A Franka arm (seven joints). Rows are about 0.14 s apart.
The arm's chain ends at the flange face. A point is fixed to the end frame.
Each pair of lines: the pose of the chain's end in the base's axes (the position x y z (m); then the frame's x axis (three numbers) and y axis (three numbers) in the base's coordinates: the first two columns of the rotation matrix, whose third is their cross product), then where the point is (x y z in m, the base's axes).
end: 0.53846 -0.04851 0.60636 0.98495 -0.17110 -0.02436 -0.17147 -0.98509 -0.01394
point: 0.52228 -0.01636 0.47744
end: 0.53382 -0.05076 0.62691 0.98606 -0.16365 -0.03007 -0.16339 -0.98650 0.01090
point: 0.51612 -0.02179 0.49743
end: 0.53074 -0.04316 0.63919 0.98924 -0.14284 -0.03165 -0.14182 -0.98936 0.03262
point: 0.51181 -0.01734 0.50922
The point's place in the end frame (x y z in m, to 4 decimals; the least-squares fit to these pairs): -0.0183 -0.0271 0.1298
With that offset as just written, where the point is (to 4 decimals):
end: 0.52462 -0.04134 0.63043 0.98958 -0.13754 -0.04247 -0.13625 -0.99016 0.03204
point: 0.5042 -0.0154 0.5007
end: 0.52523 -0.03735 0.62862 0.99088 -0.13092 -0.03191 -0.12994 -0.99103 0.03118
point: 0.5060 -0.0116 0.4987
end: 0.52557 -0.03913 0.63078 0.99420 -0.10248 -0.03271 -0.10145 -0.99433 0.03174
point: 0.5055 -0.0140 0.5009
